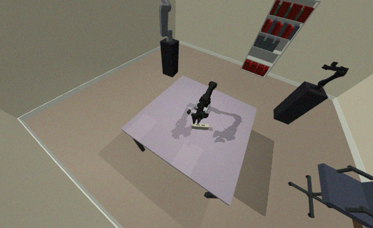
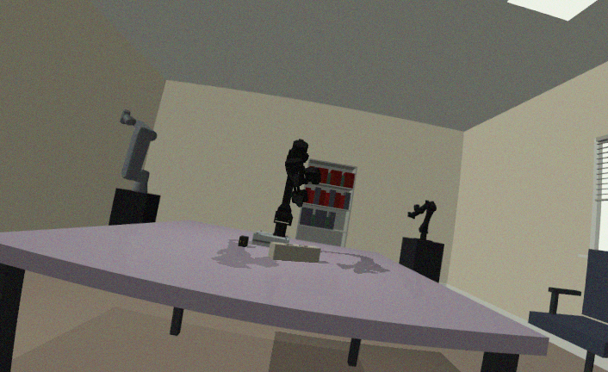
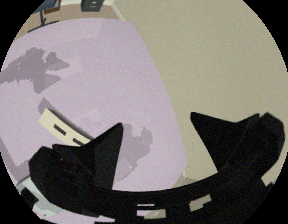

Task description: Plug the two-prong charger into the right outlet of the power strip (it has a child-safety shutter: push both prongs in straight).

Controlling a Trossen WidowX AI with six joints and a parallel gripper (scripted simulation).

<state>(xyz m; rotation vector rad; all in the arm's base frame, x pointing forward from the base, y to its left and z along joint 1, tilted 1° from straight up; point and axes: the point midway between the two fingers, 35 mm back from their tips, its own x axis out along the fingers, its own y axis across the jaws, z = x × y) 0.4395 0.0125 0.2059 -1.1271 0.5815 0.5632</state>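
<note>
Now: gripper tip 250 mm past the two-prong charger, 180 mm to the left of it and 210 mm above it.
</note>
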